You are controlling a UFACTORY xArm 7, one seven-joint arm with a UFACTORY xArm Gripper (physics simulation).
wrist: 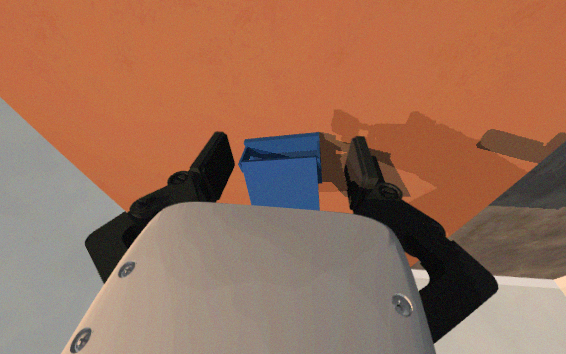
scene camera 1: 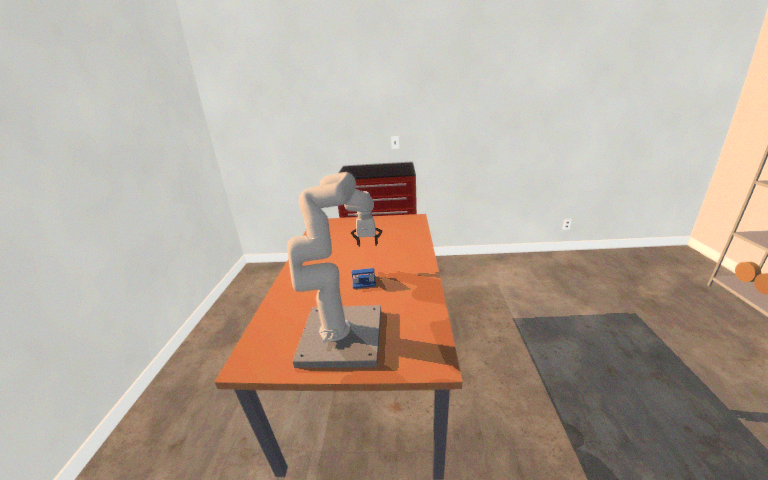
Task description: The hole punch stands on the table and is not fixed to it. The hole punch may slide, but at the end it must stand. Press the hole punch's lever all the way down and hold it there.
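Frame: origin at the arm's base, x right, y ahead, z up, level; centimetres.
Seen in the pictures: gripper, fingertip midpoint: [wrist: 287, 150] [scene camera 1: 367, 245]; arm's base, link origin: [scene camera 1: 335, 330].
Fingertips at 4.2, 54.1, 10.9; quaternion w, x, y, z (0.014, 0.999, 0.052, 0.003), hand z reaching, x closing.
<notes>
Offsets run from my fingertips to a thing's middle, as dx, dy, dz. "pt": to the spot under its first point. Level surfaces: height alone.
The blue hole punch @(pt -1.2, -12.2, -13.2) [scene camera 1: 363, 278] stands upright on the orange table @(dz -14.5) [scene camera 1: 396, 249], in front of the arm's base. In the wrist view the hole punch @(pt -1.7, -9.1, -13.3) [wrist: 280, 142] shows between the fingertips and below them. Its broad blue lever @(-0.6, -13.7, -8.0) [wrist: 285, 184] faces up; its near end is hidden behind the gripper body. In the scene view a gap shows between the upper blue part and the base, so the lever looks raised. My gripper [scene camera 1: 367, 243] [wrist: 287, 150] is open and empty, pointing down, and hangs above the table and the hole punch, apart from both.
The arm stands on a grey base plate [scene camera 1: 362, 353] at the near part of the table. A red drawer cabinet [scene camera 1: 385, 191] stands behind the table's far edge. Shadows of the arm fall on the table to the right of the hole punch.
</notes>
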